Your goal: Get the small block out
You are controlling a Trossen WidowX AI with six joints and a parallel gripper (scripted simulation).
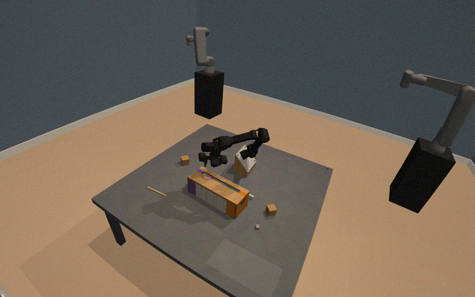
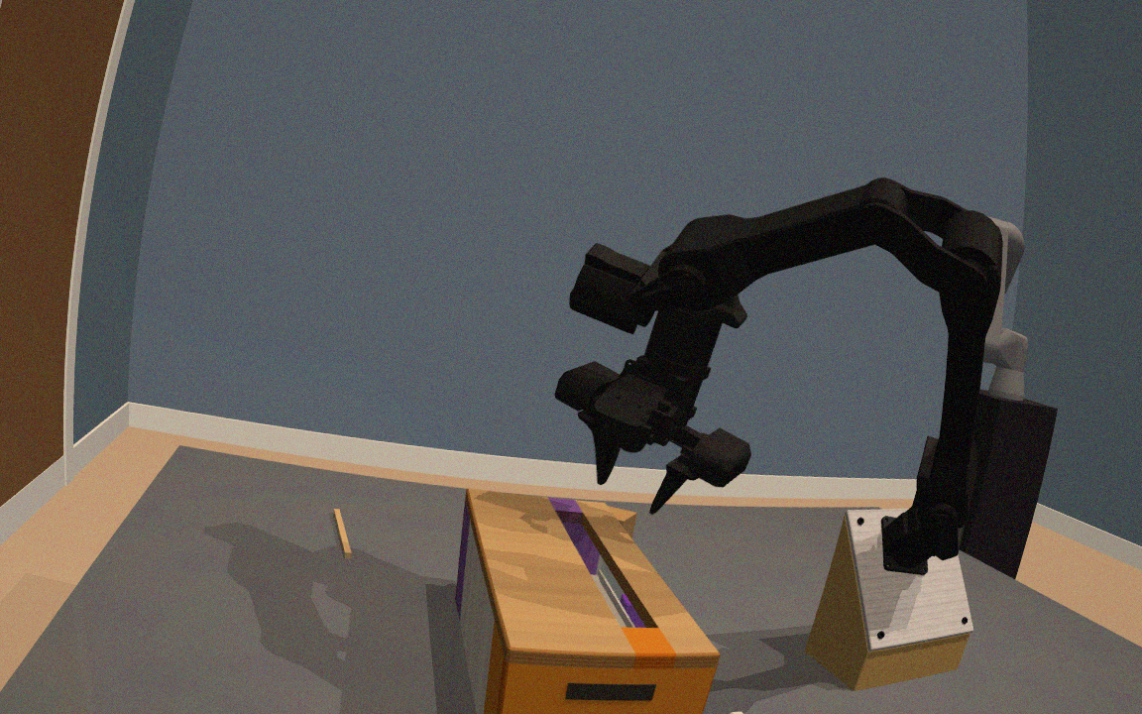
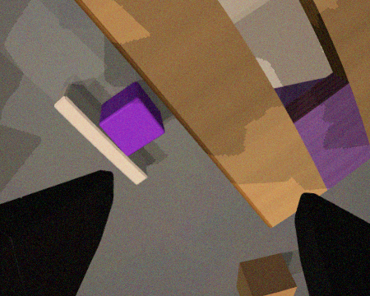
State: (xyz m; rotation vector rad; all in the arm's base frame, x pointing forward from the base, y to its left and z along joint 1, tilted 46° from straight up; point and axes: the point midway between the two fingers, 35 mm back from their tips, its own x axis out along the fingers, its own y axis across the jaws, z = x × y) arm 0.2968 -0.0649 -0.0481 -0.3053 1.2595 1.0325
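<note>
Now: gripper tip 4 cm past the purple block, 2 cm to the left of it and 14 cm above it. Also, from my gripper tip: wooden box 4 cm ahead, 13 cm to the left, 9 cm below; then grey piece 12 cm ahead, 46 cm to the left, 15 cm below; then thin wooden stick 29 cm ahead, 21 cm to the right, 15 cm below.
</note>
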